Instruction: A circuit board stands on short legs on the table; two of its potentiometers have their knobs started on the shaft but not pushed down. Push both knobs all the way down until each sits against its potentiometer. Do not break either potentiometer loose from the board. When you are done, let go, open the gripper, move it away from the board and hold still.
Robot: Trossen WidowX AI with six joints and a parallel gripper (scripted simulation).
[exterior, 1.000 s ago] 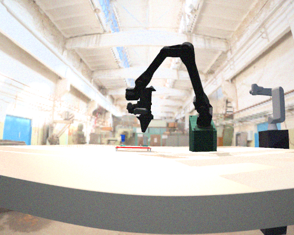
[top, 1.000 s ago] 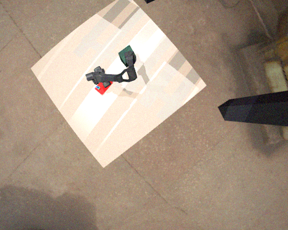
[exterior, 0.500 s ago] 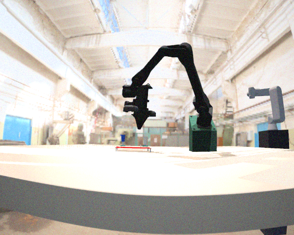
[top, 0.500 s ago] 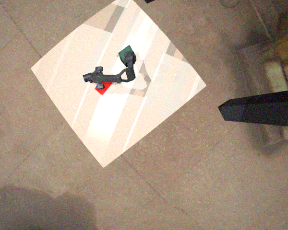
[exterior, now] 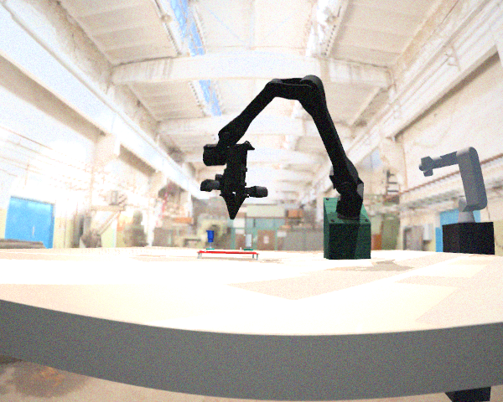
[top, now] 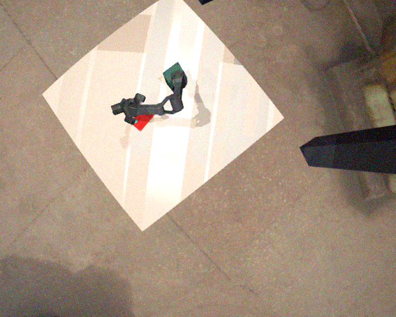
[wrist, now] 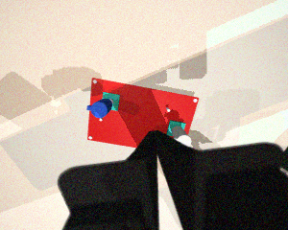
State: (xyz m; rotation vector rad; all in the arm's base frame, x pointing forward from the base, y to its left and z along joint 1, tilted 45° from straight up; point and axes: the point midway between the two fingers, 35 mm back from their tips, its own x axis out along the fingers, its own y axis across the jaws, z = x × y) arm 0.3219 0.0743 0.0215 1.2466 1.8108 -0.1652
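Now: gripper tip 60 mm short of the blue knob, 50 mm above it and 20 mm to the right of it. The rest, counted from my gripper tip: pale grey knob 60 mm below, 50 mm behind.
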